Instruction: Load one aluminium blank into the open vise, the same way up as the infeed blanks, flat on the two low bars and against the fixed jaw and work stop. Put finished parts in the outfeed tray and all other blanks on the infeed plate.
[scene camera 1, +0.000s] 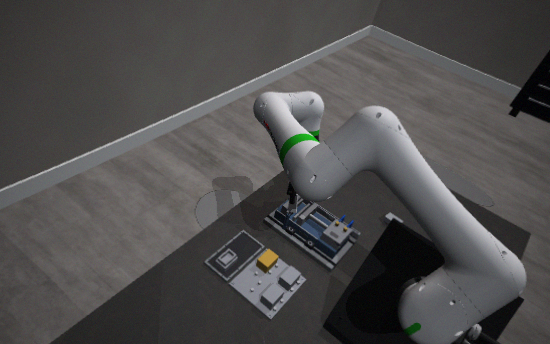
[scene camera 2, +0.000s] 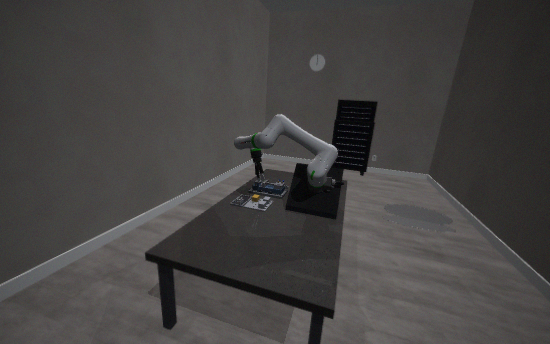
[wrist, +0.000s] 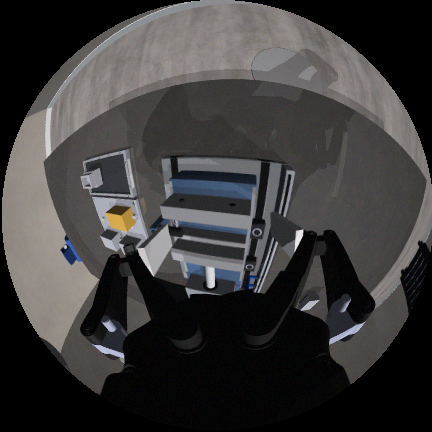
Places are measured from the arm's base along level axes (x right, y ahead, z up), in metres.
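Where they show: gripper, fingertip midpoint: (scene camera 1: 300, 204) (scene camera 2: 261, 181) (wrist: 219, 229); arm's base, origin of the base link: (scene camera 2: 317, 184).
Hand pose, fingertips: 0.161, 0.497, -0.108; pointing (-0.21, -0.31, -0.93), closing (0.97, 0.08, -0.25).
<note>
Things, the pixels of their centre, and the offset from my fingertips, as dx, dy, dz.
- vise, body centre: (wrist: 215, 252) (scene camera 1: 312, 223) (scene camera 2: 268, 186) -0.014, -0.074, -0.030
- low grey bar, body centre: (wrist: 208, 236) -0.017, -0.021, -0.010
- yellow block, body centre: (wrist: 119, 217) (scene camera 1: 267, 261) -0.245, -0.044, -0.054
- infeed plate, body centre: (wrist: 119, 225) (scene camera 1: 268, 281) (scene camera 2: 258, 204) -0.291, -0.088, -0.076
- part with a square pocket, body centre: (wrist: 90, 178) (scene camera 1: 226, 259) -0.332, +0.057, -0.056
- small grey block, body centre: (wrist: 307, 300) (scene camera 1: 392, 222) +0.251, -0.290, -0.058
My gripper (scene camera 1: 291, 206) (scene camera 2: 260, 175) (wrist: 219, 229) is open and empty, with its fingers wide apart over the vise (scene camera 1: 300, 233) (scene camera 2: 270, 189) (wrist: 215, 187). In the wrist view a fixed jaw (wrist: 207, 202), a low grey bar (wrist: 216, 235) and the moving jaw (wrist: 210, 249) show; no block shows between the jaws. Two grey blanks (scene camera 1: 272, 295) (scene camera 1: 289, 276) (wrist: 111, 241) and a yellow block (scene camera 1: 267, 260) (wrist: 120, 218) stand on the infeed plate (scene camera 1: 242, 280) (wrist: 107, 202). One part with a square pocket (scene camera 1: 227, 257) (wrist: 93, 179) lies in the outfeed tray (scene camera 1: 245, 247) (wrist: 114, 177).
Blue and yellow fittings (scene camera 1: 344, 224) stand at the vise's far end from the gripper. A black base plate (scene camera 1: 367, 272) lies under the arm. A small grey block (scene camera 1: 395, 218) (wrist: 310, 301) lies beside it. A black cabinet (scene camera 2: 355, 132) stands beyond the table.
</note>
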